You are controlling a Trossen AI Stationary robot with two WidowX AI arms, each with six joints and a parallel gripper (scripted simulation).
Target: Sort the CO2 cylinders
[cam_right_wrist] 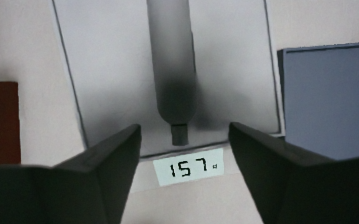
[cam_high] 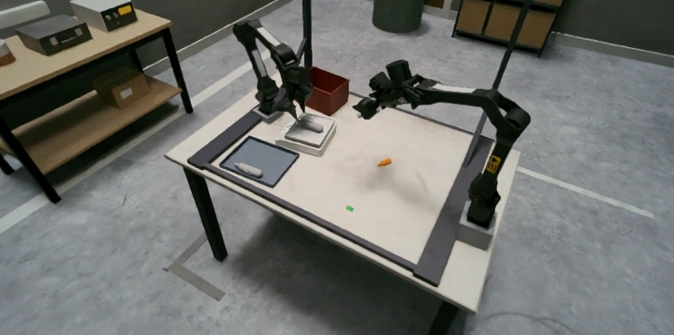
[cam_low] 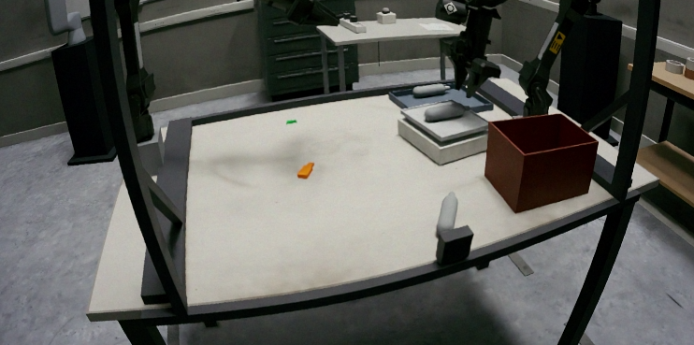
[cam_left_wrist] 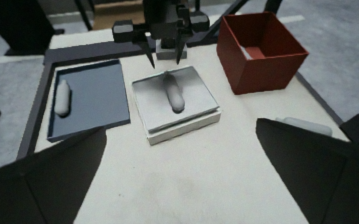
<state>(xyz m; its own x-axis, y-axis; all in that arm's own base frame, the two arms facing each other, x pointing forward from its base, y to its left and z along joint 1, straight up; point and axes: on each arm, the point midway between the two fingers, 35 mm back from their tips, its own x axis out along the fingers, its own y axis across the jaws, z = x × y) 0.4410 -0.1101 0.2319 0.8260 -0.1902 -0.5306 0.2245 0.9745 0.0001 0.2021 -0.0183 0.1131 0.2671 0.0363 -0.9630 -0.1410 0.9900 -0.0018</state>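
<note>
My right gripper is now 25 cm past the red scrap bin, 11 cm above it and 9 cm to the left of it. From my right hand the other things lie so: small green piece 40 cm to the left, 17 cm ahead, 14 cm below; blue-grey tray 22 cm ahead, 14 cm below; small orange piece 37 cm to the left, 14 cm below, 9 cm behind.
</note>
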